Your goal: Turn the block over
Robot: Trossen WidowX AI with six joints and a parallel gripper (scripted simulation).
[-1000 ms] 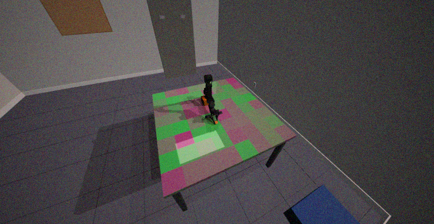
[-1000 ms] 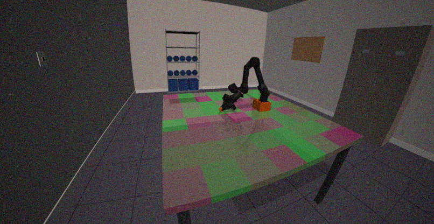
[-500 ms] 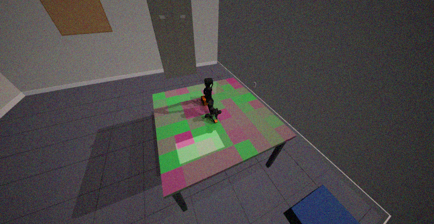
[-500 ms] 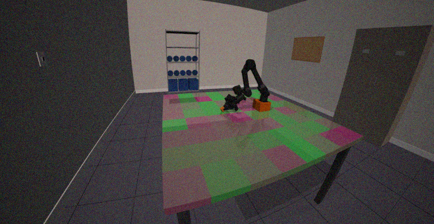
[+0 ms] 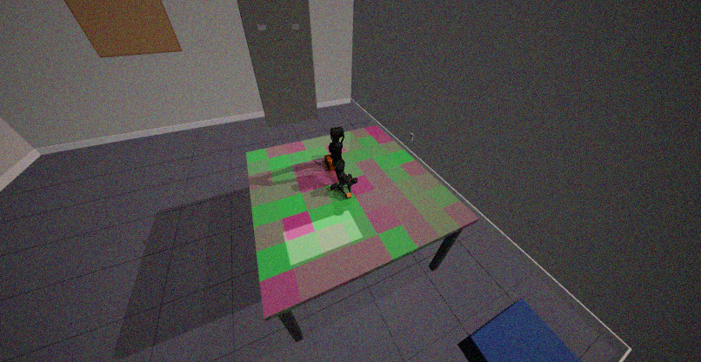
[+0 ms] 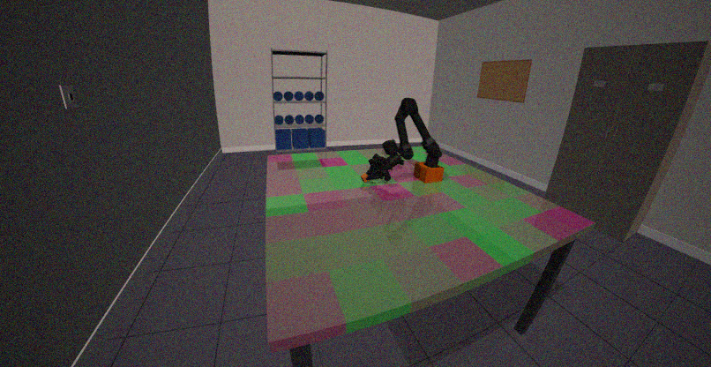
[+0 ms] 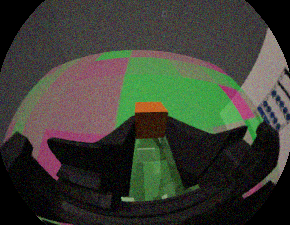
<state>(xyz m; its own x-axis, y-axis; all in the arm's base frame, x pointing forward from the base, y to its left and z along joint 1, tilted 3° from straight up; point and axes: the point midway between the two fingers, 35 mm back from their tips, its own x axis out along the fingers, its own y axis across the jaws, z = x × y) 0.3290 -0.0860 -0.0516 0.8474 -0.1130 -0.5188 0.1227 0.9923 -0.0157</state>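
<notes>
Now: gripper tip 1 cm above the orange block.
</notes>
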